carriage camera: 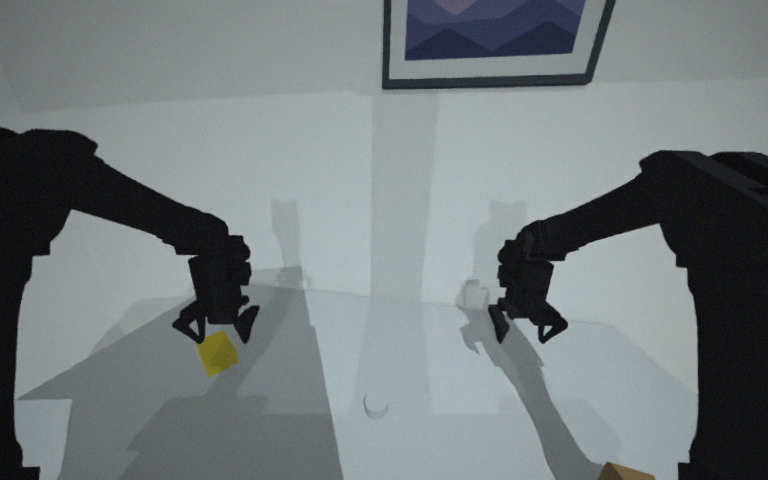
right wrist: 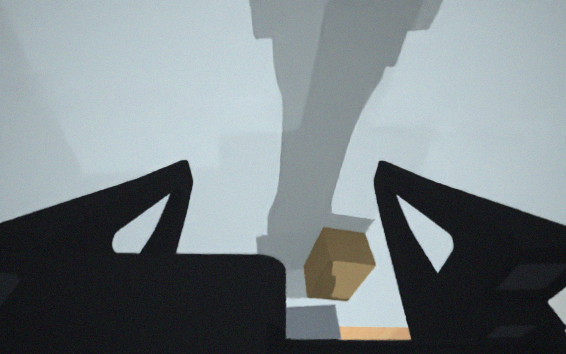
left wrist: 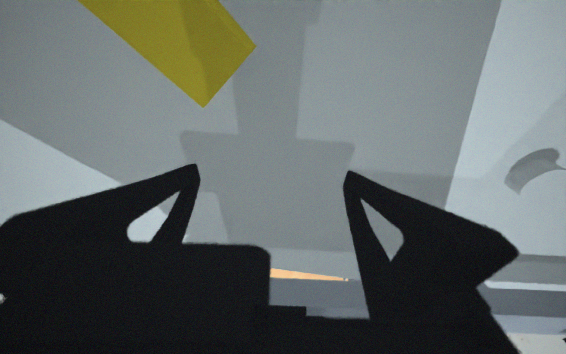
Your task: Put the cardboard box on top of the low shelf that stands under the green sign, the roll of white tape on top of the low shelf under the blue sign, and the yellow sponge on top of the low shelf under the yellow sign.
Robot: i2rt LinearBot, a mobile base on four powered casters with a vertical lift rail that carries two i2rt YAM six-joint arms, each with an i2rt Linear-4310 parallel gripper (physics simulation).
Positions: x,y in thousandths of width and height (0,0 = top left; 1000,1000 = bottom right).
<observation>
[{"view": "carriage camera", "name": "left gripper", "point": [292,714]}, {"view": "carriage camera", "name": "right gripper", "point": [676,711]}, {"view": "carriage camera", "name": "yellow sponge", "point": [283,736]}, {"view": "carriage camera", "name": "framed picture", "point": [546,107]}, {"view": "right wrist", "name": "right gripper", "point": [501,482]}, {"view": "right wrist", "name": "brown cardboard box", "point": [602,736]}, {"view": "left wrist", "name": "left gripper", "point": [483,496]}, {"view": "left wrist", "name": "yellow sponge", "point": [352,151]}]
</observation>
